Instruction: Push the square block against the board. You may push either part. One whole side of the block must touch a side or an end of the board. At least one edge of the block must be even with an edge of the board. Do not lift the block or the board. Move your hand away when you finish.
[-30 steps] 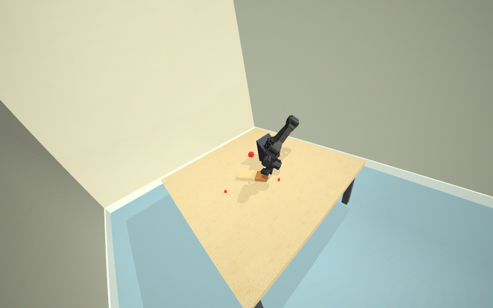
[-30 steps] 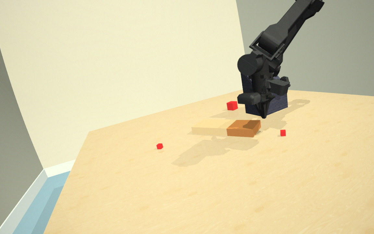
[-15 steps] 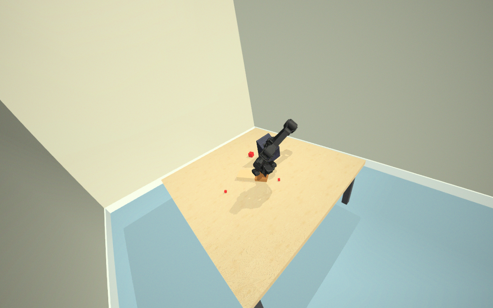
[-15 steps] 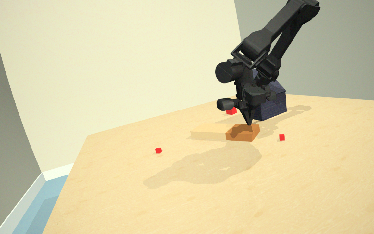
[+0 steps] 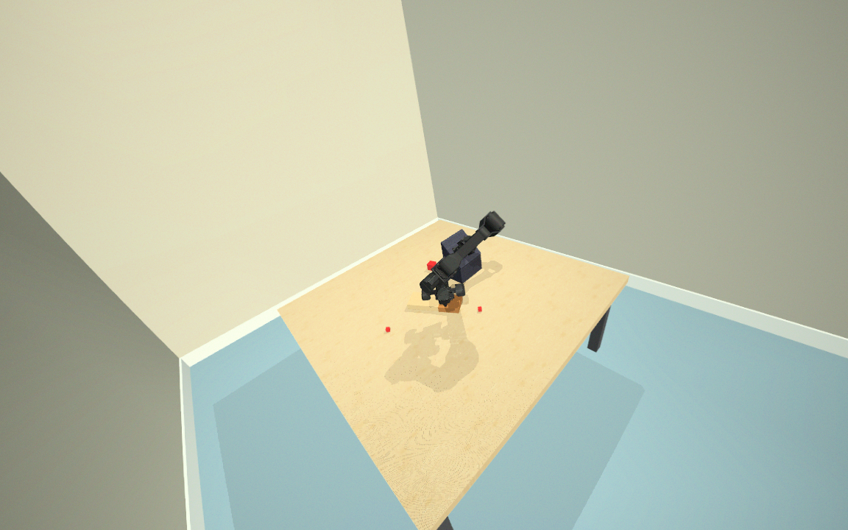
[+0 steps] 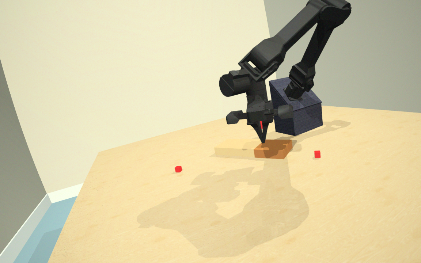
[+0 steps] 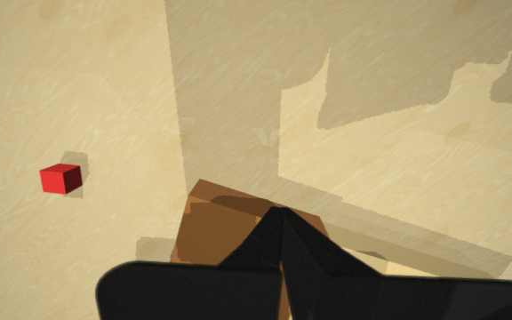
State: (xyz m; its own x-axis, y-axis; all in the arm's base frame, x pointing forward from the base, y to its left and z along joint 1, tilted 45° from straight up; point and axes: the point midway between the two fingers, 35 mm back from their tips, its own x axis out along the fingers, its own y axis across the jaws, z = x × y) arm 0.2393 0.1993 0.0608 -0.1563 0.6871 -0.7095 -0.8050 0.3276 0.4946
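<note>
My gripper tip is now 6 cm past the orange-brown square block, 5 cm above it and 4 cm to the left of it. Also, from my gripper tip: pale board (14 cm to the right, 5 cm below, 2 cm ahead).
</note>
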